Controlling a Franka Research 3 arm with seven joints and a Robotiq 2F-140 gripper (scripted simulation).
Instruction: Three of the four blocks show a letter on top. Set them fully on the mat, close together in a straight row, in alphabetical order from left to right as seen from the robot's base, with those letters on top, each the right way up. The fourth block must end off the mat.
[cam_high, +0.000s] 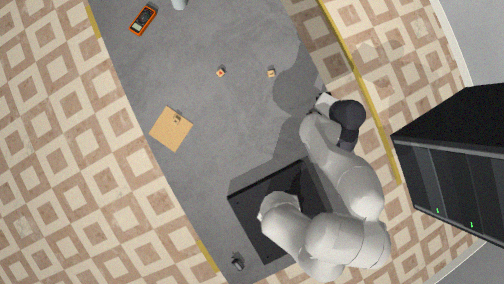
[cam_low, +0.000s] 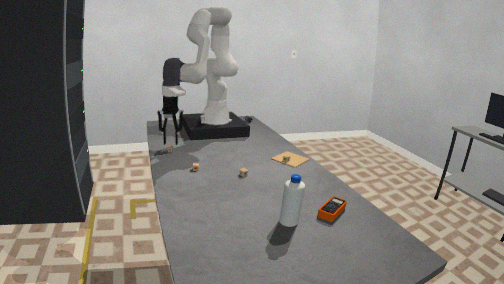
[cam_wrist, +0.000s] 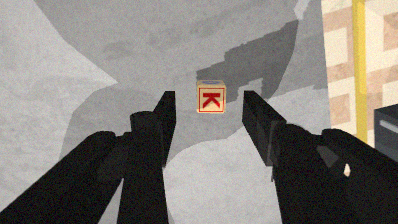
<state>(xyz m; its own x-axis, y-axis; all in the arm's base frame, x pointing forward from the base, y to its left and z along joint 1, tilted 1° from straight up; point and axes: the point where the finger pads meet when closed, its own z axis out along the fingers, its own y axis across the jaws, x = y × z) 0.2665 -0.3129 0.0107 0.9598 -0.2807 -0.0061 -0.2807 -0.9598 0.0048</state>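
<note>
My gripper is now 60 mm above the red k block. Also, from my hand: white bottle: 710 mm ahead, 290 mm to the left, 10 mm above; then tan mat: 560 mm to the left, 220 mm ahead, 70 mm below.
</note>
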